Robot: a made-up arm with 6 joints. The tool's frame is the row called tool. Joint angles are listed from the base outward. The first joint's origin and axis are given. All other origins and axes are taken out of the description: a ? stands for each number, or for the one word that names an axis. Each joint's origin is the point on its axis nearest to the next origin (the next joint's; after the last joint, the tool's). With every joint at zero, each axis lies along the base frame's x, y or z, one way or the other. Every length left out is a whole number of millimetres.
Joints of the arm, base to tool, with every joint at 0 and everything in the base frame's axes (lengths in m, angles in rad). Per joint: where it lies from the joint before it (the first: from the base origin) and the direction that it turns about. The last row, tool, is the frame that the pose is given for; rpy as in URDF.
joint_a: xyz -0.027 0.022 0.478 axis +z
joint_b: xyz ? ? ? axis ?
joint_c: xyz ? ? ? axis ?
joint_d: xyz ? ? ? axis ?
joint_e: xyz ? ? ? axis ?
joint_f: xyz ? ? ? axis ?
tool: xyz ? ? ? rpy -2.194 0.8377 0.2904
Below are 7 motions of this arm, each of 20 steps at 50 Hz.
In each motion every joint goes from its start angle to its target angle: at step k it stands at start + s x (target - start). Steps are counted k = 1, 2, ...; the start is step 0. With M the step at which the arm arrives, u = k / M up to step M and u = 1 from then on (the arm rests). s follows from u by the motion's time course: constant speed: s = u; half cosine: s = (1 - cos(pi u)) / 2; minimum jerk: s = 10 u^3 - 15 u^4 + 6 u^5.
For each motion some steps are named. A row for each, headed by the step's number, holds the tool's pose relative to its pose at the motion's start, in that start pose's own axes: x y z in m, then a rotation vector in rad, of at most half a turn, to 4 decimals.
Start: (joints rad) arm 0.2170 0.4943 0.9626 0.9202 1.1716 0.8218
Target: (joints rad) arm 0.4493 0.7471 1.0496 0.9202 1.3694 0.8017
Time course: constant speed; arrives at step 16
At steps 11, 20:
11: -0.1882 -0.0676 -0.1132 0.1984 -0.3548 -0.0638
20: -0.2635 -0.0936 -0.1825 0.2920 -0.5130 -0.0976

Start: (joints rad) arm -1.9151 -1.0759 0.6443 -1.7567 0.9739 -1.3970
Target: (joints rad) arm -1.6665 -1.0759 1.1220 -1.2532 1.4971 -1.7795
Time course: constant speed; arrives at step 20
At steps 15, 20:
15: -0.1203 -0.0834 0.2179 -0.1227 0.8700 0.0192
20: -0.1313 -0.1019 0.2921 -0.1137 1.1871 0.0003

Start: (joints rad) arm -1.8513 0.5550 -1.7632 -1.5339 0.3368 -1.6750
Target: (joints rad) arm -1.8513 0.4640 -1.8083 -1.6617 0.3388 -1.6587
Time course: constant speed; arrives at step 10
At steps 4, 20:
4: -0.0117 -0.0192 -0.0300 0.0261 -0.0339 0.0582
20: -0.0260 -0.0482 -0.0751 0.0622 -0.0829 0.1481

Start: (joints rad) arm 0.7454 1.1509 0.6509 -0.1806 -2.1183 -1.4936
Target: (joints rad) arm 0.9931 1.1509 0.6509 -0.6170 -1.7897 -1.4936
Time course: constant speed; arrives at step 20
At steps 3, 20:
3: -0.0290 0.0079 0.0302 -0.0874 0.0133 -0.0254
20: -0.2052 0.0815 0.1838 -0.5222 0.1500 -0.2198

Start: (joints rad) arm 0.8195 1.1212 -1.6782 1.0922 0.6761 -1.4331
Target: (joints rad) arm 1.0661 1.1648 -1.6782 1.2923 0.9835 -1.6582
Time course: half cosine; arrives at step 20
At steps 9, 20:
9: -0.0252 -0.0460 0.0534 -0.1207 0.0649 -0.0134
20: -0.0698 -0.0958 0.1327 -0.2673 0.1950 -0.0692

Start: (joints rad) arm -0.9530 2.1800 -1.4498 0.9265 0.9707 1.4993
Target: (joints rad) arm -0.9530 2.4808 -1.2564 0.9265 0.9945 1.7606
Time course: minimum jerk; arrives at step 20
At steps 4, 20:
4: -0.0061 0.0200 -0.0062 -0.0151 -0.0179 -0.0335
20: -0.0389 0.3598 -0.1230 -0.2835 -0.2704 -0.5872

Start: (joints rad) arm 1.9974 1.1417 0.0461 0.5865 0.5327 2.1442
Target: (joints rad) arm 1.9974 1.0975 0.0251 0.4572 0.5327 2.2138
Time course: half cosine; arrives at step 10
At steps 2, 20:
2: 0.0053 -0.0023 -0.0003 0.0003 0.0056 0.0063
20: 0.0559 -0.0229 -0.0029 0.0001 0.0585 0.0677

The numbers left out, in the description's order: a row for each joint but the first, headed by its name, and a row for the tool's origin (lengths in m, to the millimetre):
joint_b: xyz -0.029 0.007 0, axis +y
joint_c: xyz -0.015 0 0.892, axis +y
joint_d: xyz -0.016 0 0.294, axis +z
joint_e: xyz 0.016 0.003 0, axis +y
joint_f: xyz -0.004 0 0.109, axis +z
tool: xyz -0.029 -0.01 0

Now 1 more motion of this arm.
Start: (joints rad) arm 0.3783 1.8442 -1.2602 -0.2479 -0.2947 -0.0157
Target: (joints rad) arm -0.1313 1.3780 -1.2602 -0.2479 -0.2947 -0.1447
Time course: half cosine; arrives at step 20
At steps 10, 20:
10: -0.2403 0.1393 -0.1984 0.2764 0.2777 -0.0638
20: -0.5050 0.3081 -0.2839 0.5290 0.5828 -0.0983

